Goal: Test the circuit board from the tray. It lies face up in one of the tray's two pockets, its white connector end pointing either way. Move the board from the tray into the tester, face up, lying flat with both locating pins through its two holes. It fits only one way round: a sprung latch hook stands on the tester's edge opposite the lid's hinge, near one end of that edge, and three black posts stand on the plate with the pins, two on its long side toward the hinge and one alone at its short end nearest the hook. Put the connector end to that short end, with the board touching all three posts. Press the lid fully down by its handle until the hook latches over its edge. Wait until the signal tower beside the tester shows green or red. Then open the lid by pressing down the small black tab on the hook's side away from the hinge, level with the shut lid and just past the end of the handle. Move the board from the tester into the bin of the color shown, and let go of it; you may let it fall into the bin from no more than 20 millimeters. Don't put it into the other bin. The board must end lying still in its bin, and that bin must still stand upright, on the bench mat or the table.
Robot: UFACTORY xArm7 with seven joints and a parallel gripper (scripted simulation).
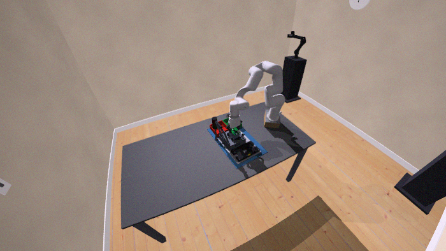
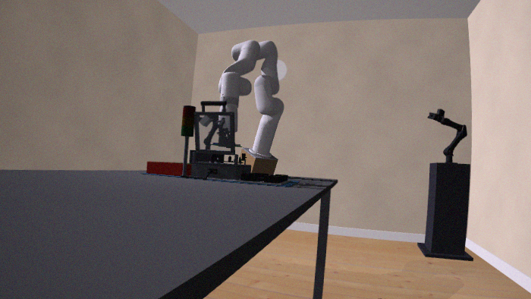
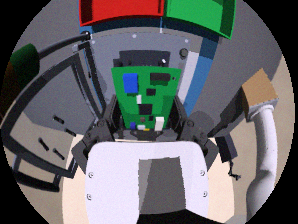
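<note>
My gripper is now right at the green circuit board. From my hand the other things lie so: red bin 7 cm ahead, 19 cm to the right, 12 cm below; tester plate 1 cm ahead, 1 cm to the left, 6 cm below; clear lid 12 cm ahead, 1 cm to the left, 5 cm above.
</note>
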